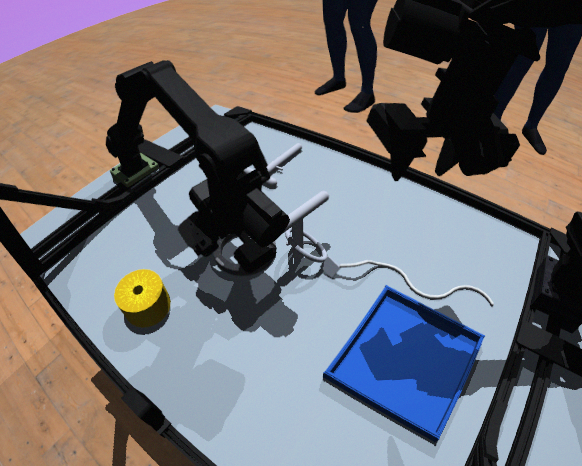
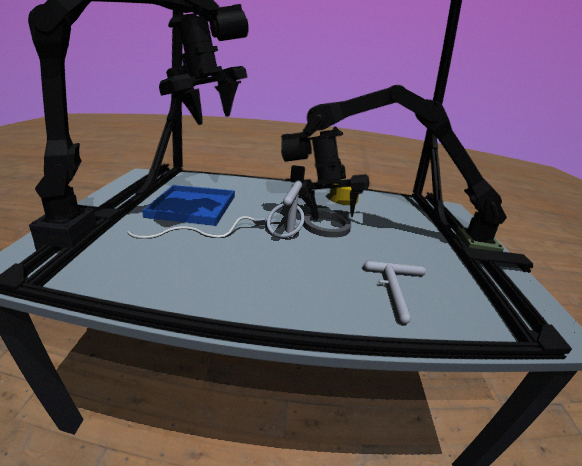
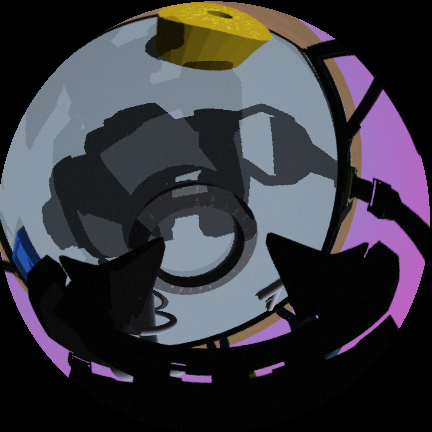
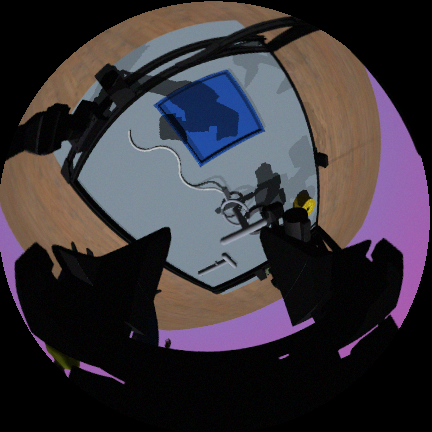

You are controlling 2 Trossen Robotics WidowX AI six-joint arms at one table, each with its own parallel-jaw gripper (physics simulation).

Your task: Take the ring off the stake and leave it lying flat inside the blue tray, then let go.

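Frame: origin at the left arm's base, x right, y ahead, z up, level; metres.
Where they show: left gripper, fingertip midpoint: [image 1: 232, 244] [image 2: 334, 218] [image 3: 215, 240]; right gripper, fingertip midpoint: [image 1: 416, 176] [image 2: 214, 120] [image 4: 216, 232]; left arm's base, link origin: [image 1: 133, 166] [image 2: 480, 236] [image 3: 352, 185]; right arm's base, link origin: [image 1: 568, 283] [image 2: 62, 216] [image 4: 77, 125].
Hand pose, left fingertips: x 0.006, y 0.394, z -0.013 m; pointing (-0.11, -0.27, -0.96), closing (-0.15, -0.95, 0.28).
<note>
Each offset is from my left fingertips to the top centre of the thing. "spot": to the spot under its first point.
A pale ring [image 1: 325, 252] [image 2: 268, 222] is around or against an upright stake {dz +0.092, dx -0.081, dy +0.103 m} [image 1: 298, 232] [image 2: 291, 215] with a pale bar at its top. I cannot tell whether the ring encircles it. A dark grey ring {dz -0.004, dx -0.013, dy +0.017 m} [image 2: 327, 231] [image 3: 247, 230] lies flat beside the stake. The blue tray {dz +0.003, dx -0.011, dy +0.378 m} [image 1: 390, 395] [image 2: 180, 219] [image 4: 235, 100] holds nothing but shadows. My left gripper [image 2: 334, 216] [image 3: 215, 240] is open low over the dark ring, its fingers apart. My right gripper [image 1: 418, 175] [image 2: 214, 119] [image 4: 216, 232] is open and empty, high above the table.
A white wavy cord {spot: dz -0.015, dx -0.137, dy +0.351 m} [image 1: 430, 297] [image 2: 200, 235] lies between stake and tray. A yellow spool {dz +0.031, dx +0.196, dy -0.028 m} [image 1: 145, 300] [image 3: 210, 47] stands near the table edge. A pale T-shaped piece {dz +0.001, dx -0.264, dy -0.137 m} [image 2: 397, 295] [image 4: 210, 267] lies on the table. A black frame [image 2: 250, 332] borders the table.
</note>
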